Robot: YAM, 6 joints.
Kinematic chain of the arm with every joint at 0, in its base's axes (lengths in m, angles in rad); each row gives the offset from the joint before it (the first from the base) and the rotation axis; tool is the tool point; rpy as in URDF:
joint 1: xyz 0 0 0.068 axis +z
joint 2: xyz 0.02 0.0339 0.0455 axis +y
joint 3: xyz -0.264 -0.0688 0 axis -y
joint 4: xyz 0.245 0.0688 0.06 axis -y
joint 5: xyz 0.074 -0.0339 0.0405 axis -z
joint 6: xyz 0.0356 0 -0.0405 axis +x
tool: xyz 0 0 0 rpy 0 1.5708 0
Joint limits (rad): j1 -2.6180..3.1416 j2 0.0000..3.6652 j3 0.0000..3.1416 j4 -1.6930..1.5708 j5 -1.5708..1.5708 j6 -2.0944..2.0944
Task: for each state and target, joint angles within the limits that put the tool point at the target. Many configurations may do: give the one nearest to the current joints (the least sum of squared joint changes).
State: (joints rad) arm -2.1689 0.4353 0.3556 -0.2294 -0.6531 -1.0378
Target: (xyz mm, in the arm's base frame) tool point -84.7 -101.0 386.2
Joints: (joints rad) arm -2.4153 0.5903 0.8016 -0.0595 -0.5718 -1.0378
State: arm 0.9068 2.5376 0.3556 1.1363 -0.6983 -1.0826
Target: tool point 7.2 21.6 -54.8
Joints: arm 0.7260 2.9284 0.0582 0.9355 -0.3252 -1.0826
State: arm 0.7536 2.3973 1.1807 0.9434 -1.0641 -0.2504
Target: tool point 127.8 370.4 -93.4
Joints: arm 1.1598 2.7592 1.1708 0.8848 -1.0472 -0.2504
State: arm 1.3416 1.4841 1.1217 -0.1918 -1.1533 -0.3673
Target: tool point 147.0 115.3 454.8
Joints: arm 0.4918 0.9780 1.2288 -0.2124 -1.1318 -0.3673
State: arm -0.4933 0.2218 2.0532 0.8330 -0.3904 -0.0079
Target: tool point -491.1 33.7 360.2
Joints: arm -0.0417 0.0355 1.9832 0.8943 -0.3800 -0.0079
